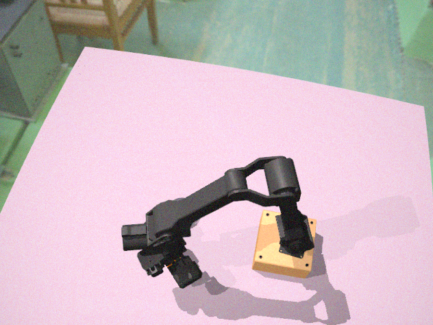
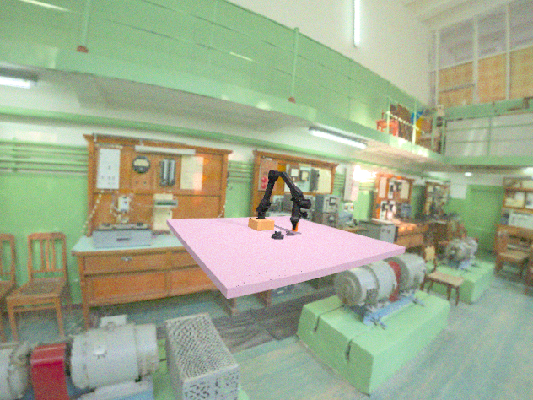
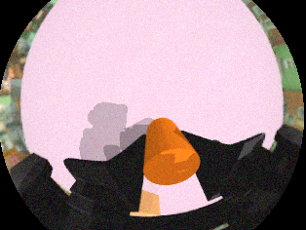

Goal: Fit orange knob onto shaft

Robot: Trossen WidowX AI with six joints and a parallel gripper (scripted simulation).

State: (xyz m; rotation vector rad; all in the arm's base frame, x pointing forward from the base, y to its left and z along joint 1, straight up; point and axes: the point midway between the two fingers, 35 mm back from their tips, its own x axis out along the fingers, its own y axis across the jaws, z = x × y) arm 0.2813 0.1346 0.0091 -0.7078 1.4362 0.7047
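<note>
My gripper tip is now 150 mm to the left of the dark round pedestal, 30 mm short of it and 10 mm above it. The rest, counted from my gripper tip: orange knob 30 mm above.
</note>
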